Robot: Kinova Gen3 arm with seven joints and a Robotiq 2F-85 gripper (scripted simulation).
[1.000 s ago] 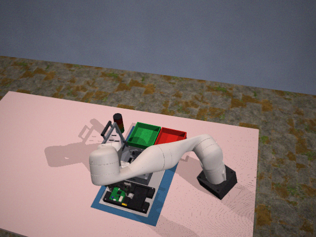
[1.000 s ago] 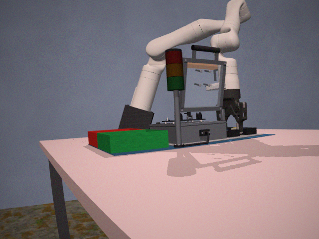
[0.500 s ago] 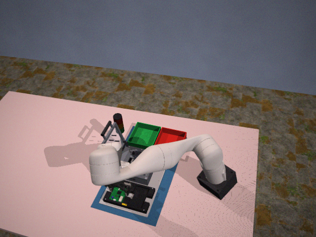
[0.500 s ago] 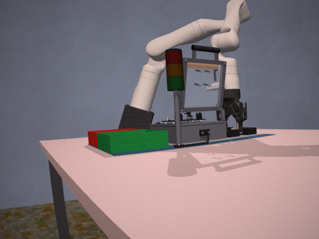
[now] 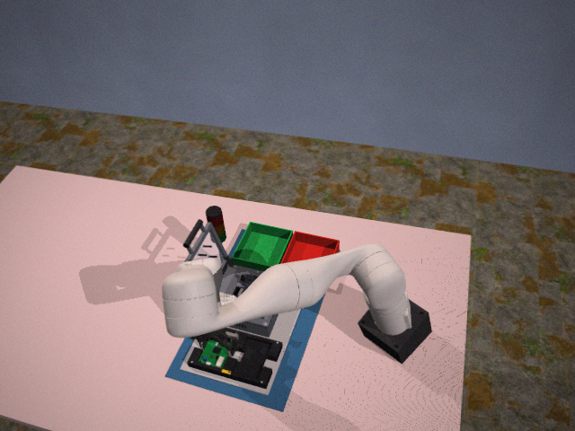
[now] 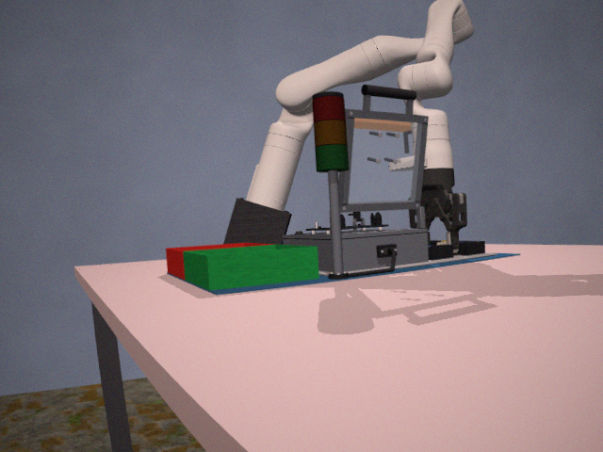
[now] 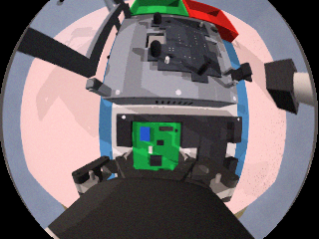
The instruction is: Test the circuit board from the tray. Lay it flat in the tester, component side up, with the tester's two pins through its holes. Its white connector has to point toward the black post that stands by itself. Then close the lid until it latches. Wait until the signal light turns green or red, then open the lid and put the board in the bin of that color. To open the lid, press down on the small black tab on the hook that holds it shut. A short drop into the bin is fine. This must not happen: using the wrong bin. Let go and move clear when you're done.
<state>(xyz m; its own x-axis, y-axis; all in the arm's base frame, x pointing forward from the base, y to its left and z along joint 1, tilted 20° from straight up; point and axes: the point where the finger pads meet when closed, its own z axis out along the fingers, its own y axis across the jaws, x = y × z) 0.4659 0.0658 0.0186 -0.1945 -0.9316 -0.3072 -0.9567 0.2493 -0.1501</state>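
The tester lid lies 18 cm to the right of my hand, 16 cm above it and 5 cm ahead of it. The rest, counted from my hand: green bin (36 cm to the right, 7 cm behind, 1 cm below); then green circuit board (right at my hand); then red bin (33 cm to the right, 22 cm behind, 1 cm below).
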